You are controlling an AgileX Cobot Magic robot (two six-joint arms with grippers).
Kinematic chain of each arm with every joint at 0, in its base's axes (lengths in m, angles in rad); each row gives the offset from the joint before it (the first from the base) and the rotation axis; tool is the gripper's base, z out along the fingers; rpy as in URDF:
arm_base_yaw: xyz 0 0 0.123 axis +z
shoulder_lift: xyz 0 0 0 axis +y
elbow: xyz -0.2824 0 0.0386 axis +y
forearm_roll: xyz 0.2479 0 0.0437 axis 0.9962 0 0.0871
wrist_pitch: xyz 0 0 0 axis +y
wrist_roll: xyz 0.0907 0 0.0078 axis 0.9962 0 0.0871
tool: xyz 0 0 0 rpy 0 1.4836 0
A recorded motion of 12 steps. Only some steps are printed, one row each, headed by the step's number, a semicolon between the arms.
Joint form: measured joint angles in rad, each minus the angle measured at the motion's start. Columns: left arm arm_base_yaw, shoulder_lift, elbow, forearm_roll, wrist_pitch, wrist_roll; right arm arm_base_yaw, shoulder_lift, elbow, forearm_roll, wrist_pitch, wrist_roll.
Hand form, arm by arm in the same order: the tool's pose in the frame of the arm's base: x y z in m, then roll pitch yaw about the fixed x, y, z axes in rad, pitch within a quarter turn. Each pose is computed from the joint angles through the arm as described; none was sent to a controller.
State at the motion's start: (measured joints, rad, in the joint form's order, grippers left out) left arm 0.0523 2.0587 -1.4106 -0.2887 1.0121 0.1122; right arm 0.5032 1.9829 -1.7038 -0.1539 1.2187 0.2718
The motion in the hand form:
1: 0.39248 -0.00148 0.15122 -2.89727 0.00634 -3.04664; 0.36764 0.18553 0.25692 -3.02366 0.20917 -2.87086
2: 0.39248 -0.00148 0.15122 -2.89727 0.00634 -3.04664; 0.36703 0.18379 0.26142 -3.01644 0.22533 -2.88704
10: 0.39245 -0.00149 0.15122 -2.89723 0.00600 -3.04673; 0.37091 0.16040 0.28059 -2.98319 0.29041 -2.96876
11: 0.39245 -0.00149 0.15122 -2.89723 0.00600 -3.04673; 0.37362 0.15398 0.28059 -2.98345 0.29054 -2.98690
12: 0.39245 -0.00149 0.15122 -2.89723 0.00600 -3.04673; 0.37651 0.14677 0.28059 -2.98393 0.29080 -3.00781
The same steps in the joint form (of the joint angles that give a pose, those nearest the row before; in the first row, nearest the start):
1: 0.0000 0.0000 0.0000 0.0000 0.0000 0.0000; 0.0000 -0.0135 0.0000 -0.0194 0.0018 0.0186
2: 0.0000 0.0000 0.0000 0.0000 0.0000 0.0000; 0.0000 -0.0239 0.0000 -0.0341 0.0017 0.0396
10: 0.0000 0.0000 0.0000 0.0000 0.0004 0.0000; -0.0428 -0.0684 0.0000 -0.0949 0.0038 0.0977
11: 0.0000 0.0000 0.0000 0.0000 0.0004 0.0000; -0.0601 -0.0684 0.0000 -0.0949 0.0038 0.0986
12: 0.0000 0.0000 0.0000 0.0000 0.0004 0.0000; -0.0793 -0.0684 0.0000 -0.0949 0.0038 0.1002

